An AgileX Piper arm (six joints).
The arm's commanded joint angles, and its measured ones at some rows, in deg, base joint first. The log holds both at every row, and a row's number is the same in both.
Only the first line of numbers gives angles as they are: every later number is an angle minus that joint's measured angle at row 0.
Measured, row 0:
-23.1, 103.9, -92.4, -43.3, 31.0, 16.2
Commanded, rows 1 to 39:
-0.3, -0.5, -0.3, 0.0, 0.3, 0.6
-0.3, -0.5, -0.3, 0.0, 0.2, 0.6
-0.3, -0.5, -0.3, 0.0, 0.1, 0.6
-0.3, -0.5, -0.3, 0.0, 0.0, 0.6
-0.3, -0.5, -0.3, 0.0, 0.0, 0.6
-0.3, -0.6, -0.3, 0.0, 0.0, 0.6
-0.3, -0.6, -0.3, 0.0, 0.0, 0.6
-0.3, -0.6, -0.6, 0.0, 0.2, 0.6
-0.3, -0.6, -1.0, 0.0, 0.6, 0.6
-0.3, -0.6, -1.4, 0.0, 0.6, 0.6
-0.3, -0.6, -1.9, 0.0, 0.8, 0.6
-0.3, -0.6, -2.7, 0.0, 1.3, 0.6
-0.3, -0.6, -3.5, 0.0, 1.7, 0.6
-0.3, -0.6, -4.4, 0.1, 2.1, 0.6
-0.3, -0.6, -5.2, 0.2, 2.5, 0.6
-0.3, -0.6, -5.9, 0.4, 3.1, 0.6
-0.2, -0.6, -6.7, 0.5, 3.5, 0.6
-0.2, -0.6, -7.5, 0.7, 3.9, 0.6
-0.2, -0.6, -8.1, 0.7, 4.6, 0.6
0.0, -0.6, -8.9, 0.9, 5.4, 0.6
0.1, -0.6, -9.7, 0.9, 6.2, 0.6
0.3, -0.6, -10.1, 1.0, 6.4, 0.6
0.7, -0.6, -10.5, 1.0, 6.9, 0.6
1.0, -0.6, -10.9, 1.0, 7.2, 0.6
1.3, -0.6, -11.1, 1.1, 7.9, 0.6
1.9, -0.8, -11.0, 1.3, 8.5, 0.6
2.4, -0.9, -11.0, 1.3, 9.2, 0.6
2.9, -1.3, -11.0, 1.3, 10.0, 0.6
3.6, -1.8, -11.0, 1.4, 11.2, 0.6
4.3, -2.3, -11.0, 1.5, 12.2, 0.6
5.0, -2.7, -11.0, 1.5, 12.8, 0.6
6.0, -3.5, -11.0, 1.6, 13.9, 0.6
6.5, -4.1, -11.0, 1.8, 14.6, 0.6
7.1, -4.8, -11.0, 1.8, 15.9, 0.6
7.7, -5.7, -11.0, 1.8, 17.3, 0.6
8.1, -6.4, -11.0, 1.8, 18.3, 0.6
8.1, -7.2, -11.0, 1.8, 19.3, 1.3
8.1, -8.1, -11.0, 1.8, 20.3, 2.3
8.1, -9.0, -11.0, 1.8, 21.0, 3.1
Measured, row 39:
7.8, -5.2, -10.5, 2.6, 16.3, 0.6
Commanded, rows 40 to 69:
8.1, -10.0, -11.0, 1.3, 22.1, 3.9
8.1, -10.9, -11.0, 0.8, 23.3, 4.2
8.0, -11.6, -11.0, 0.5, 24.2, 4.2
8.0, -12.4, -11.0, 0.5, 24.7, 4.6
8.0, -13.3, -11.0, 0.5, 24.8, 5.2
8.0, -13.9, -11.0, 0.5, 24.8, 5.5
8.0, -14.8, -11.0, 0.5, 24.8, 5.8
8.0, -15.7, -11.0, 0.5, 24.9, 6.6
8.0, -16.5, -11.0, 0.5, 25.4, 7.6
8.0, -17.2, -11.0, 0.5, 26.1, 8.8
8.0, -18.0, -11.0, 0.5, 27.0, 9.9
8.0, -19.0, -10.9, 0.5, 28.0, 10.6
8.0, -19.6, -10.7, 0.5, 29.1, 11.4
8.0, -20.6, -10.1, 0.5, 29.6, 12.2
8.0, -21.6, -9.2, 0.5, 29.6, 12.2
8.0, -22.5, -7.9, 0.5, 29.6, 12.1
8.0, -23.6, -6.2, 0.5, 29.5, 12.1
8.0, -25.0, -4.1, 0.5, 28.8, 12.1
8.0, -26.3, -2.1, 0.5, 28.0, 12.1
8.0, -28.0, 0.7, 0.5, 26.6, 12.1
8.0, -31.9, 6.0, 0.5, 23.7, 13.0
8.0, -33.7, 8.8, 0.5, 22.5, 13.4
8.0, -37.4, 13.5, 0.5, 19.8, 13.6
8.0, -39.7, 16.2, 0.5, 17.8, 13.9
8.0, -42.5, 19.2, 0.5, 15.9, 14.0
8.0, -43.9, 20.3, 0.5, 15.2, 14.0
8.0, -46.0, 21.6, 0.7, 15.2, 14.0
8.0, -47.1, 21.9, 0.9, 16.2, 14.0
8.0, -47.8, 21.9, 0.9, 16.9, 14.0
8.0, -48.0, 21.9, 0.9, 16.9, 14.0
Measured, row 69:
8.0, -45.8, 21.2, 1.5, 15.9, 13.4
